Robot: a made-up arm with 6 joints. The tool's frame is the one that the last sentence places.
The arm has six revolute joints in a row. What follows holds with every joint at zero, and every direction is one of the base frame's. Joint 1 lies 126.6 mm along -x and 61.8 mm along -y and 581.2 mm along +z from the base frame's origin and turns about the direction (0.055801, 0.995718, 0.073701), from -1.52 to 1.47 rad. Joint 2 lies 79.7 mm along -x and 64.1 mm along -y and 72.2 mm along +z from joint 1 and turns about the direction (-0.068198, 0.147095, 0.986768), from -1.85 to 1 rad. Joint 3 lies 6.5 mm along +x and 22.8 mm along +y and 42.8 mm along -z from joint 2 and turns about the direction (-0.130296, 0.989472, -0.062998), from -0.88 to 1.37 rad. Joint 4 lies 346.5 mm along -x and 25.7 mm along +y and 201.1 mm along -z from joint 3 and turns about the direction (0.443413, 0.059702, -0.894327), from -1.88 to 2.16 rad. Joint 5 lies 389.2 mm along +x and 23.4 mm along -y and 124.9 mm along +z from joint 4 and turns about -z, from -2.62 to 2.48 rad. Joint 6 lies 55.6 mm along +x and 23.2 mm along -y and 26.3 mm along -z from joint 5 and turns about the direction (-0.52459, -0.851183, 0.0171), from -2.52 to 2.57 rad. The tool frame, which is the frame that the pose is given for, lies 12.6 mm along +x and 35.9 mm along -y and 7.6 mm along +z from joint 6; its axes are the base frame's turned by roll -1.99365, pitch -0.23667 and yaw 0.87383 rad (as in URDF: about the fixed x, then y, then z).
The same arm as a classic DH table. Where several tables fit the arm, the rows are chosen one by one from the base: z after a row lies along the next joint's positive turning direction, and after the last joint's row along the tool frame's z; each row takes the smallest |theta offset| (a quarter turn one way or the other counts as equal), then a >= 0, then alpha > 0; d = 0 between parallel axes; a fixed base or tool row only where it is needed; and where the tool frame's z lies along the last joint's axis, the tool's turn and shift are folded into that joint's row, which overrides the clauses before.
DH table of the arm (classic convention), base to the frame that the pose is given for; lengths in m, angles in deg. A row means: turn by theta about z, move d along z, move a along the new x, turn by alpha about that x. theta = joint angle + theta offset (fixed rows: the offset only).
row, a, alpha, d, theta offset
base (fixed), -0.1229, -85.77, 0.5863, -3.21
joint 1, -0.0697, 77.56, -0.1502, -4.48
joint 2, 0.0074, -84.71, 0.0428, 11.32
joint 3, -0.3921, -86.7, 0.1102, -23.84
joint 4, -0.0751, 26.58, 0.8781, -88.53
joint 5, -0.0595, 90.98, -0.8635, -50.69
joint 6, -0.0054, -103.5, 0.0075, -66.03
tool (fixed), 0, 0, -0.0308, 80.08
Joint limits (deg, base to tool): -87.09..84.22 -106..57.3 -50.42..78.5 -107.72..123.76 -150.11..142.09 -144.39..147.25

